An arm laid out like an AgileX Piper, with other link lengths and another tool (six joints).
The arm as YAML. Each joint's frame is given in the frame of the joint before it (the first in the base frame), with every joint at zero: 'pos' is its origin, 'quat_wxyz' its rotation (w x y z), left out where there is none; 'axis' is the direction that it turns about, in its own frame. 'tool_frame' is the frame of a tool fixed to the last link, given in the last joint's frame.
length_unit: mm
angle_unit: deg
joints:
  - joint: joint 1
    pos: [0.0, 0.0, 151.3]
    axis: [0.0, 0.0, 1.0]
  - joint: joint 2
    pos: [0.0, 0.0, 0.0]
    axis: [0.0, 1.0, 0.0]
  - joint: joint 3
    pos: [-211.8, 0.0, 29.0]
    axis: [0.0, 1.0, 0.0]
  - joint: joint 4
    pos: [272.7, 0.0, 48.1]
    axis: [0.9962, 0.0, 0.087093]
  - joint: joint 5
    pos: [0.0, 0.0, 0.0]
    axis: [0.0, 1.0, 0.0]
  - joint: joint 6
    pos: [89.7, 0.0, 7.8]
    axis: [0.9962, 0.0, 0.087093]
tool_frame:
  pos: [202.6, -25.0, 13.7]
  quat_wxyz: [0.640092, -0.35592, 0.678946, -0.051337]
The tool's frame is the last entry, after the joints.
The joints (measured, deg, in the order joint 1, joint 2, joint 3, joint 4, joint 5, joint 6), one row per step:
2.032 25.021 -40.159 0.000 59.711 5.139
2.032 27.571 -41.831 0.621 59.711 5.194
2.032 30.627 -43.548 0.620 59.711 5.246
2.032 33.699 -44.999 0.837 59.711 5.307
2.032 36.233 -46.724 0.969 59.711 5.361
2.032 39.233 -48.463 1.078 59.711 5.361
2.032 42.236 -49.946 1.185 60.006 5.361
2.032 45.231 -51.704 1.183 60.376 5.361
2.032 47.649 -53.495 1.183 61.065 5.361
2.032 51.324 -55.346 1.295 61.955 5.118
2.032 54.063 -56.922 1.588 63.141 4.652
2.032 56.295 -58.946 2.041 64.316 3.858
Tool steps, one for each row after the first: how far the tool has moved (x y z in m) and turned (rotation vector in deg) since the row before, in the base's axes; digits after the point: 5 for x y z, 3 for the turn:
0.00411 0.00293 0.00039 0.595 0.900 0.174
0.00480 0.00017 -0.00189 -0.009 1.340 -0.035
0.00453 0.00114 -0.00455 0.195 1.630 0.023
0.00485 0.00077 0.00030 0.137 0.815 -0.001
0.00539 0.00068 -0.00240 0.061 1.264 0.028
0.00384 0.00063 -0.00584 0.038 1.817 0.031
0.00426 0.00016 -0.00412 -0.061 1.606 0.007
0.00294 0.00014 -0.00189 -0.049 1.315 0.014
0.00280 0.00063 -0.00947 -0.140 2.706 0.229
0.00043 0.00138 -0.00725 -0.071 2.337 0.450
0.00192 0.00217 -0.00097 -0.049 1.359 0.756

